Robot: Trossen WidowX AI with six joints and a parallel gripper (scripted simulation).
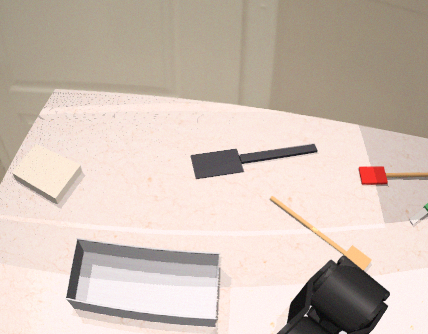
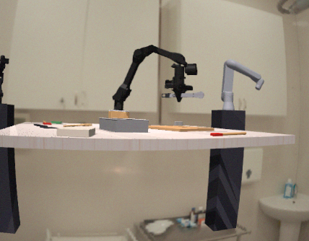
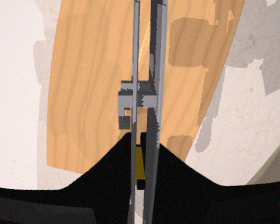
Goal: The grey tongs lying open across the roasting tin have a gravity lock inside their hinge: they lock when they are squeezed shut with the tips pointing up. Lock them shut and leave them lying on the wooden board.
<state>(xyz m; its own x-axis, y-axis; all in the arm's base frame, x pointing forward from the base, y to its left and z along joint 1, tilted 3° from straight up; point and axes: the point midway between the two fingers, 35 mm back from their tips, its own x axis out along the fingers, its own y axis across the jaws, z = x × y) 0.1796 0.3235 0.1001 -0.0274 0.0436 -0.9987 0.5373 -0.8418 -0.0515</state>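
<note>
Now: gripper tip 150 mm above the wooden board. The rest, counted from my gripper tip: black spatula (760 mm to the right, 150 mm below, 70 mm ahead); then white object (490 mm behind, 140 mm to the left, 140 mm below); then grey roasting tin (340 mm to the right, 190 mm ahead, 130 mm below).
</note>
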